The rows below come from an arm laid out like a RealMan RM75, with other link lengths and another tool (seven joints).
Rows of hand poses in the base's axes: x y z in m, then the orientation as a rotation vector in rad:
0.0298, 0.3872, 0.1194, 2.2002, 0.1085, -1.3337
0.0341, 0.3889, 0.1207, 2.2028, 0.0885, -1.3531
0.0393, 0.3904, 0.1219, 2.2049, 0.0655, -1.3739
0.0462, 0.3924, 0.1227, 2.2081, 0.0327, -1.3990
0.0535, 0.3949, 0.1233, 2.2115, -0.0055, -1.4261
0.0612, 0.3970, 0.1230, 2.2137, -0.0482, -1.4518
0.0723, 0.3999, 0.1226, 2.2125, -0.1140, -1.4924
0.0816, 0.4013, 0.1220, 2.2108, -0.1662, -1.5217
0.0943, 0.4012, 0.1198, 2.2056, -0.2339, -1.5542
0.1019, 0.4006, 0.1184, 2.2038, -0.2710, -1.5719
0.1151, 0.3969, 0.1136, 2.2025, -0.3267, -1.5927
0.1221, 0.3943, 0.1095, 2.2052, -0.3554, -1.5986
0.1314, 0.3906, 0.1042, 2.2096, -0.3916, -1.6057
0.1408, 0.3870, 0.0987, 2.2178, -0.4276, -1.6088
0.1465, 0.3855, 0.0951, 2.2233, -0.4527, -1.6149
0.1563, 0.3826, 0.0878, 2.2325, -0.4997, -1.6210
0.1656, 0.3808, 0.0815, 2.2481, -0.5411, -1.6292
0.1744, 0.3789, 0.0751, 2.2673, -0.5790, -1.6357
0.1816, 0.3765, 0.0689, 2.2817, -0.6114, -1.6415
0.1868, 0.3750, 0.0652, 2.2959, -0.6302, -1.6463
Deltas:
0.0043, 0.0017, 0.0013, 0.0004, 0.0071, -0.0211
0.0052, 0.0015, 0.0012, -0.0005, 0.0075, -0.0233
0.0069, 0.0020, 0.0008, -0.0016, 0.0078, -0.0314
0.0073, 0.0025, 0.0006, -0.0023, 0.0078, -0.0356
0.0077, 0.0021, -0.0003, -0.0048, 0.0065, -0.0374
0.0111, 0.0029, -0.0004, -0.0090, 0.0124, -0.0567
0.0093, 0.0014, -0.0006, -0.0077, 0.0083, -0.0437
0.0127, -0.0001, -0.0022, -0.0131, 0.0089, -0.0538
0.0076, -0.0006, -0.0014, -0.0058, 0.0042, -0.0300
0.0132, -0.0037, -0.0048, -0.0095, 0.0025, -0.0432
0.0070, -0.0026, -0.0041, -0.0045, -0.0028, -0.0213
0.0093, -0.0037, -0.0053, -0.0048, -0.0043, -0.0272
0.0094, -0.0036, -0.0055, -0.0037, -0.0081, -0.0266
0.0057, -0.0015, -0.0036, -0.0005, -0.0037, -0.0202
0.0098, -0.0029, -0.0073, -0.0038, -0.0089, -0.0353
0.0093, -0.0018, -0.0063, 0.0038, -0.0105, -0.0344
0.0088, -0.0019, -0.0064, 0.0067, -0.0126, -0.0324
0.0072, -0.0024, -0.0062, 0.0049, -0.0096, -0.0272
0.0052, -0.0015, -0.0037, 0.0077, -0.0081, -0.0179

